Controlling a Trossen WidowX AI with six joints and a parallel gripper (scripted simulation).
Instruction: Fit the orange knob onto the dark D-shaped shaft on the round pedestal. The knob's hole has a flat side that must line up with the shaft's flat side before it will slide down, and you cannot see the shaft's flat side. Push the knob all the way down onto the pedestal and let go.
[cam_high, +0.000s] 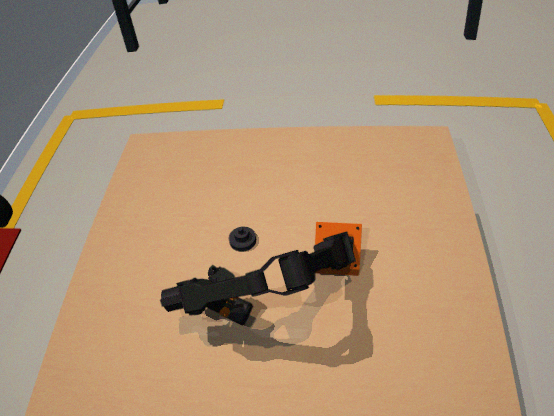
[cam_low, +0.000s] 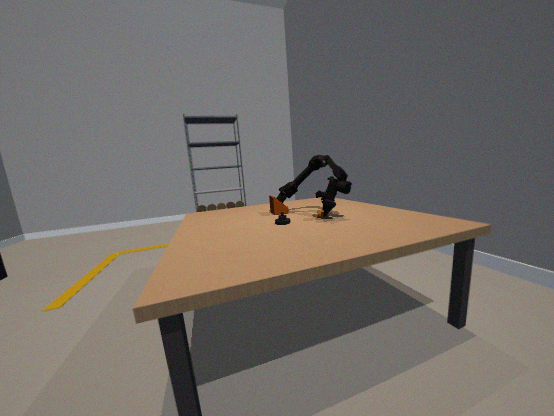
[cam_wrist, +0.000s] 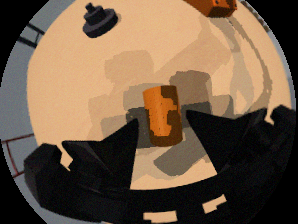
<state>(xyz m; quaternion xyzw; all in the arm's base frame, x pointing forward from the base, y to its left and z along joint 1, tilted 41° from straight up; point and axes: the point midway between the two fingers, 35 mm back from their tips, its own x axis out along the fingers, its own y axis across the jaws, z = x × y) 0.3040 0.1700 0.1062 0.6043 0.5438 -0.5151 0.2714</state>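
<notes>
Now: gripper tip 10 mm below the orange knob. Also, from my gripper tip: pedestal (10 mm ahead, 250 mm to the right, 20 mm above).
</notes>
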